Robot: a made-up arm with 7 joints.
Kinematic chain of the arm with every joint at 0, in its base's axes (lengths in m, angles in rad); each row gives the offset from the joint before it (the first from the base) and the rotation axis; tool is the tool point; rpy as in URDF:
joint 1: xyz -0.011 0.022 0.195 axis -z
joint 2: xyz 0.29 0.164 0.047 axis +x
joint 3: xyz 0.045 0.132 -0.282 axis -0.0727 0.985 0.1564
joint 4: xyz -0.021 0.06 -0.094 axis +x
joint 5: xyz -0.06 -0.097 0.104 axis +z
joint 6: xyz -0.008 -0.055 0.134 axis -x
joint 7: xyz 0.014 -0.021 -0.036 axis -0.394 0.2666 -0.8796
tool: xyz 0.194 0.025 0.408 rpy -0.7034 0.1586 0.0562
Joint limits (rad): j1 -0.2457..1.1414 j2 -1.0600..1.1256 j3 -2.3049..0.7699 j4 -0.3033..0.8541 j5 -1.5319..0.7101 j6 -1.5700..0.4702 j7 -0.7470..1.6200
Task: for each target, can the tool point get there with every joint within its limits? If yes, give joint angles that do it. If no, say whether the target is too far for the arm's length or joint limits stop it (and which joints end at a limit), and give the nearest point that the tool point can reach.
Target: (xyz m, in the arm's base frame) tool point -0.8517 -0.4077 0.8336
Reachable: no: joint limits stop it (at a limit: joint 1, joint 2, joint 4, joint 7) | nearest point -0.3958 -0.3342 0.4124 | short by 0.625 m
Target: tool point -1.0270 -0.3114 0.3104
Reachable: no: joint limits stop it (at a limit: joint 1, joint 2, joint 4, joint 5, joint 7) | nearest point -0.5207 -0.3120 0.1880 | short by 0.521 m
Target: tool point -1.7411 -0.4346 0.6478
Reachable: no: too far | nearest point -0.5088 -0.3451 0.2240 | short by 1.306 m
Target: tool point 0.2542 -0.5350 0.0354
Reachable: yes | joints 0.0519 -0.6760 -1.1220 0.7164 -0.9429 -0.9528 0.5638
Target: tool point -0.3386 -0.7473 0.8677
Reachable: no: joint limits stop it (at a limit: joint 1, joint 2, joint 3, joint 4, joint 7) | nearest point -0.1638 -0.5927 0.4859 | short by 0.447 m
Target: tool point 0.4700 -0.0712 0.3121
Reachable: yes | joints 0.0027 0.1632 0.1004 0.2231 0.0346 -0.4725 -0.1944
